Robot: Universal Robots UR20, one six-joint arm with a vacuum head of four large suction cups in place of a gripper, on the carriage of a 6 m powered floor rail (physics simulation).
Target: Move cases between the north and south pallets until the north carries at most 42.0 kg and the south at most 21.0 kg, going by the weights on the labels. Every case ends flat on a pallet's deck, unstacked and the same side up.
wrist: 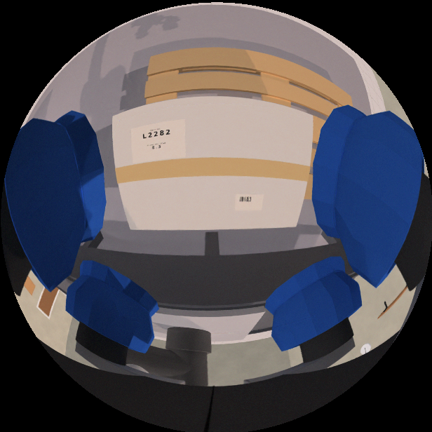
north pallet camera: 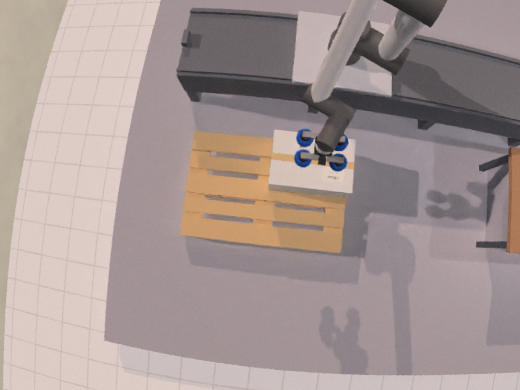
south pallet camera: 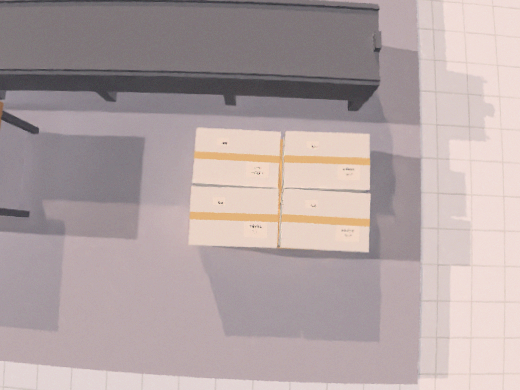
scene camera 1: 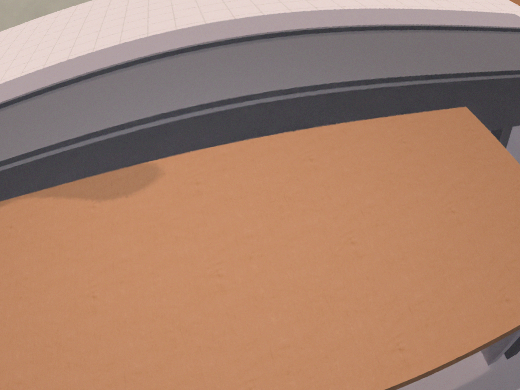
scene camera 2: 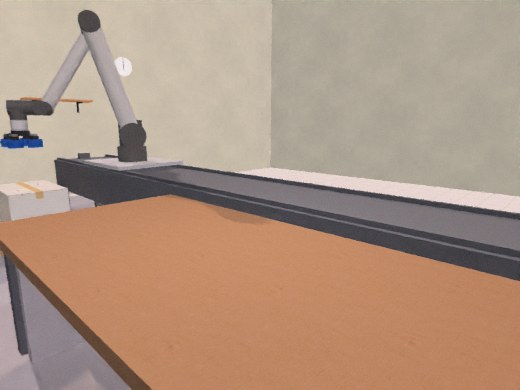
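Where they show: arm's base, link origin: (scene camera 2: 132, 160).
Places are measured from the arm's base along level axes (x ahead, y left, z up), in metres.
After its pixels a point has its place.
My suction head (scene camera 2: 21, 143) (north pallet camera: 321, 150) {x 0.804, y -0.142, z 0.156 m} (wrist: 213, 215) carries no case. It hangs level, a clear gap above a white taped case (scene camera 2: 55, 204) {x 0.706, y 0.137, z -0.266 m} (north pallet camera: 300, 177) {x 0.922, y -0.226, z -0.155 m} (wrist: 215, 140). That case lies flat on the north pallet (north pallet camera: 225, 186) {x 1.003, y -0.750, z -0.426 m} (wrist: 210, 65), at its rail-side right corner in the north pallet view. Its label reads L2282, with a small weight that looks like 8.3. In the south pallet view, cases stand two by two: upper left (south pallet camera: 225, 172) {x 0.907, y 4.742, z -0.173 m}, upper right (south pallet camera: 315, 176) {x 0.911, y 5.338, z -0.153 m}, lower left (south pallet camera: 220, 236) {x 1.331, y 4.736, z -0.136 m} and lower right (south pallet camera: 310, 237) {x 1.312, y 5.313, z -0.127 m}. They hide nearly all the south pallet; their weights are unreadable.
The floor rail (scene camera 1: 300, 65) (scene camera 2: 350, 200) (north pallet camera: 240, 45) (south pallet camera: 200, 45) runs behind both pallets. The arm's carriage plate (north pallet camera: 310, 60) {x 0.122, y -0.237, z 0.000 m} is beside the north pallet. A wooden table (scene camera 1: 300, 250) {x 0.914, y 2.401, z -0.040 m} (scene camera 2: 250, 300) {x 1.020, y 2.505, z -0.040 m} (north pallet camera: 515, 200) {x 0.911, y 1.422, z -0.040 m} stands between the pallet areas.
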